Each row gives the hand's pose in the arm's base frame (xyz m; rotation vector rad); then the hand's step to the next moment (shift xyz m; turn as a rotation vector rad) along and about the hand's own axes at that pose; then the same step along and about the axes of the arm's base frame.
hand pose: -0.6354 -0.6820 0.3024 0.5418 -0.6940 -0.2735
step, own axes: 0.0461 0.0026 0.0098 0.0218 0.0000 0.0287
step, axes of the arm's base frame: 0.0278 -0.0205 0.0322 -0.0030 -0.0199 0.0299
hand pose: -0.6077 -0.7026 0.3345 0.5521 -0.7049 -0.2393
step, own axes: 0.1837 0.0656 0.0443 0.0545 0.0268 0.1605
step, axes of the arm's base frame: 0.1083 -0.0343 0.1646 -0.0664 -0.0627 0.1453
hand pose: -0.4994 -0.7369 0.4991 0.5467 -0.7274 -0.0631
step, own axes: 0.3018 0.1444 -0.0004 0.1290 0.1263 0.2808
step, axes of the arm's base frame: 0.2082 0.0517 0.2568 -0.1012 -0.0496 0.3142
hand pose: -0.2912 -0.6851 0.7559 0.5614 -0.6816 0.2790
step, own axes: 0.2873 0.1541 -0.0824 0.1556 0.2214 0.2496
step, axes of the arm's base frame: 0.1927 0.1912 0.1985 -0.1050 0.0477 0.3496
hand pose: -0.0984 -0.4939 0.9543 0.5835 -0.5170 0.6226
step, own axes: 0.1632 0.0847 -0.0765 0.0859 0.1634 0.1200
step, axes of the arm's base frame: 0.0784 0.1682 0.0723 -0.0805 0.0651 0.1943
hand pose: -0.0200 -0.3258 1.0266 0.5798 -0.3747 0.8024
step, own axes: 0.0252 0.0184 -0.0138 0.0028 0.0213 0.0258
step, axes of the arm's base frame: 0.0036 0.0328 0.0086 -0.0169 -0.0025 0.0289
